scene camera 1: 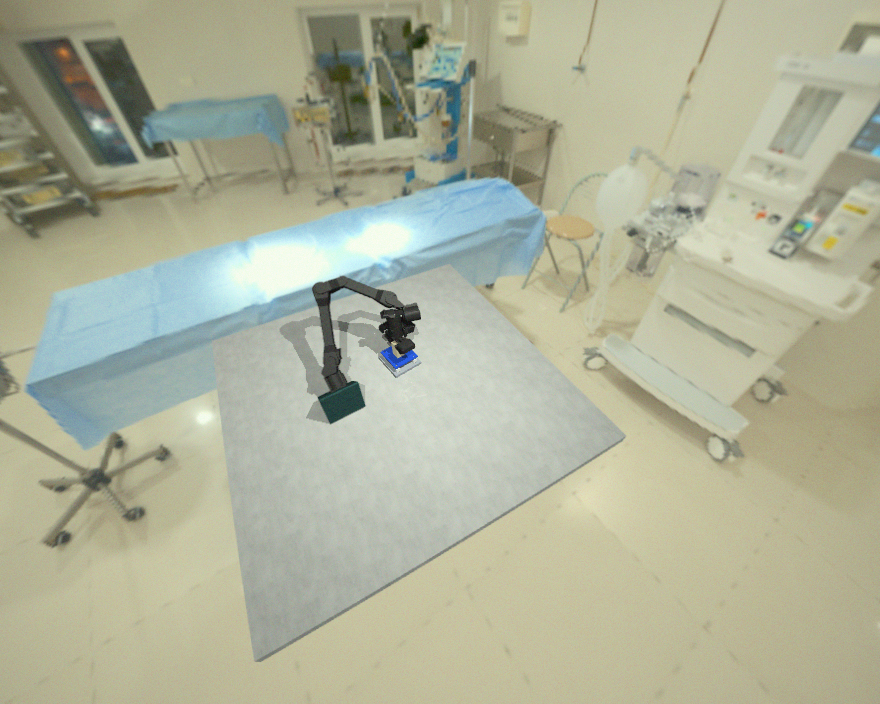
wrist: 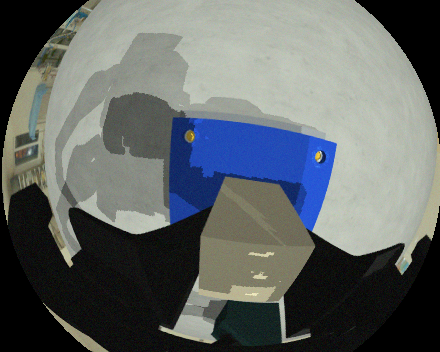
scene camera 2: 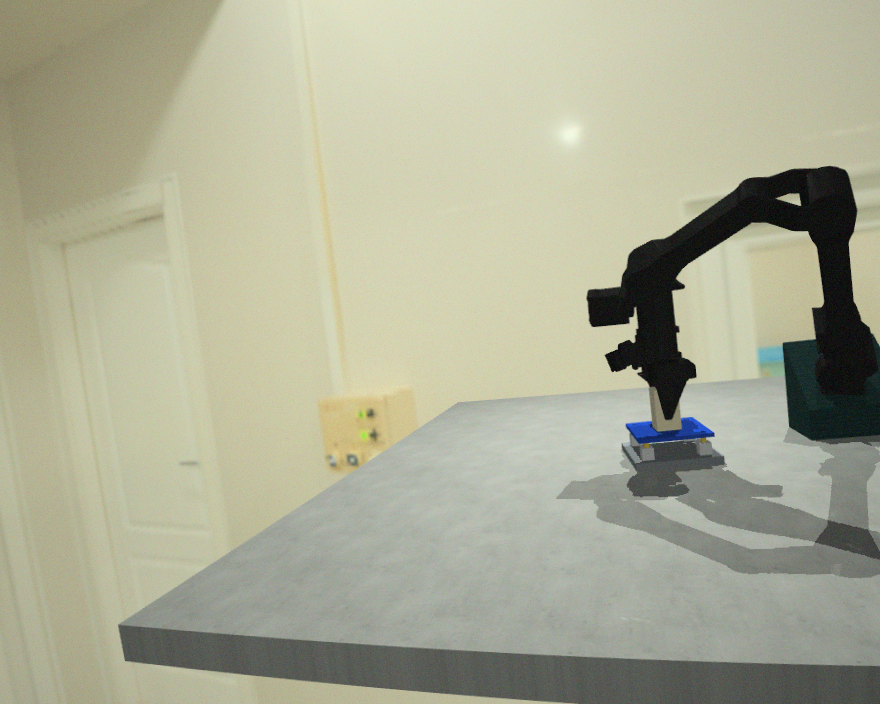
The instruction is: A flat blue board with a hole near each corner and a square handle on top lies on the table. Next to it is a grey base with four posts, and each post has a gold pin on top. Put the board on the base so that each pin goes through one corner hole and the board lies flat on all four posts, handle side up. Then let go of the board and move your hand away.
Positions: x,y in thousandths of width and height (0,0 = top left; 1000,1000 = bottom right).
my gripper: scene camera 1 453,498; wrist 565,618; scene camera 2 756,593
